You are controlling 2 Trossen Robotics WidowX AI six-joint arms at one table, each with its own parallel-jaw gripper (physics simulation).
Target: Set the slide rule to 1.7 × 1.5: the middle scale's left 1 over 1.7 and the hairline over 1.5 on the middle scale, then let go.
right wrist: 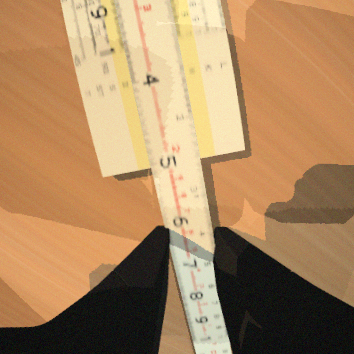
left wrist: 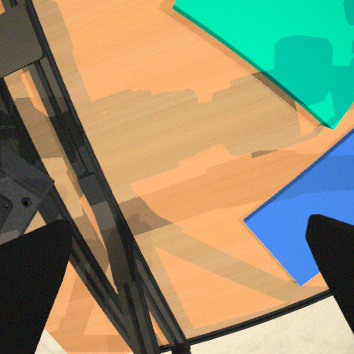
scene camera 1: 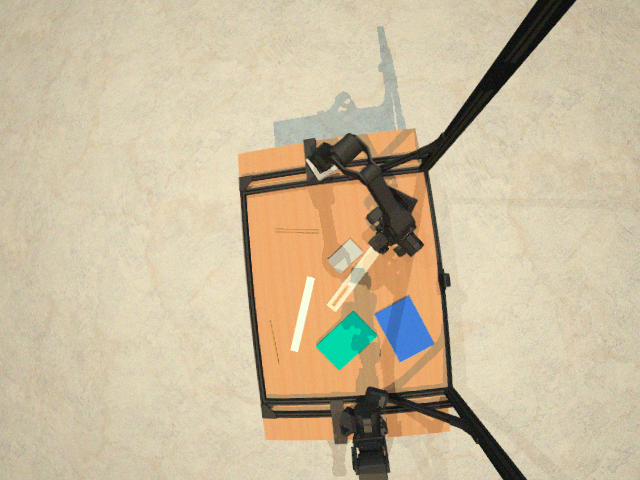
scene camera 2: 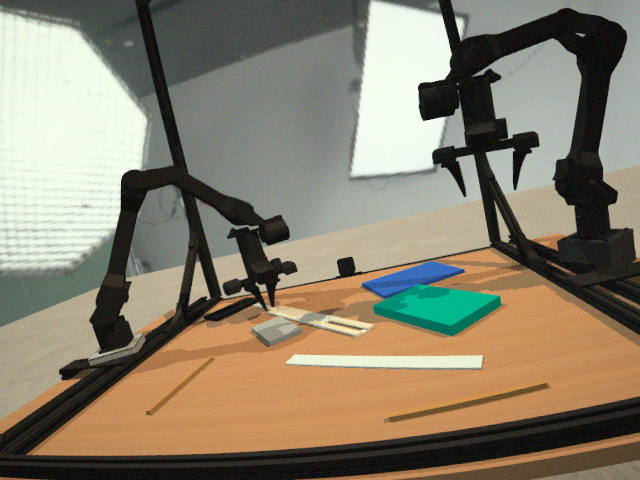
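Observation:
The slide rule (scene camera 1: 332,306) (scene camera 2: 363,330) (right wrist: 227,125) lies flat and diagonal mid-table. Its middle scale (right wrist: 170,125) sticks out of the body's end nearest the right arm; the 5, 6, 7, 8 and 9 show near or past that edge. An empty slot shows at the other end. A grey patch crosses the body; I cannot tell whether it is the cursor or shadow. The hairline and the middle scale's left 1 cannot be made out. My right gripper (scene camera 2: 269,308) (right wrist: 190,237) is shut on the protruding middle scale, near the 6 and 7. My left gripper (scene camera 2: 490,192) (left wrist: 191,230) is open and empty, high above the table.
A grey block (scene camera 1: 344,255) (scene camera 2: 276,331) lies close beside the rule. A green block (scene camera 1: 345,341) (scene camera 2: 439,308) and blue slab (scene camera 1: 404,329) (scene camera 2: 413,277) lie beyond its slotted end. A white strip (scene camera 1: 302,314) (scene camera 2: 385,361) and two thin sticks (scene camera 2: 179,385) (scene camera 2: 465,402) lie apart.

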